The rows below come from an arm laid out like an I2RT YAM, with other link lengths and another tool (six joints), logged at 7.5 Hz.
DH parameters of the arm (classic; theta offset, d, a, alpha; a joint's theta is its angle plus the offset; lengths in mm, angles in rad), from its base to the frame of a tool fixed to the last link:
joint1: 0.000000 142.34 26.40 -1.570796
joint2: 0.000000 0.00 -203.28 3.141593
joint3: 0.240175 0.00 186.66 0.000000
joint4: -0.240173 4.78 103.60 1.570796
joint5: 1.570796 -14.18 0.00 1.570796
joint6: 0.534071 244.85 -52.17 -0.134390
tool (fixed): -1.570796 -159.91 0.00 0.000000
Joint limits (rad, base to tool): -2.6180..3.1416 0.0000..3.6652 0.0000..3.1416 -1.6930..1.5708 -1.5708..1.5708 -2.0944..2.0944
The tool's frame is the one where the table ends.
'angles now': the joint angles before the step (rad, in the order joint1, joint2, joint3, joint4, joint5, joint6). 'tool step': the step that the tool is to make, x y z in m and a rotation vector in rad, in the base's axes. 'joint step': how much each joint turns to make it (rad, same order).
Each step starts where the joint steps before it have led.
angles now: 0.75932, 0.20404, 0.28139, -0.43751, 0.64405, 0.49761
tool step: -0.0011, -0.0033, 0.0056, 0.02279, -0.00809, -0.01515
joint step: -0.00004, -0.00842, 0.01922, -0.01787, 0.01036, 0.01950
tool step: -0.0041, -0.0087, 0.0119, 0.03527, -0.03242, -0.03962
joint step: 0.00020, -0.03981, 0.03132, -0.03615, 0.03657, 0.02057
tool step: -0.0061, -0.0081, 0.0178, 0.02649, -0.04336, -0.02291
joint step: -0.00143, -0.03300, 0.05239, -0.03227, 0.02361, -0.00531
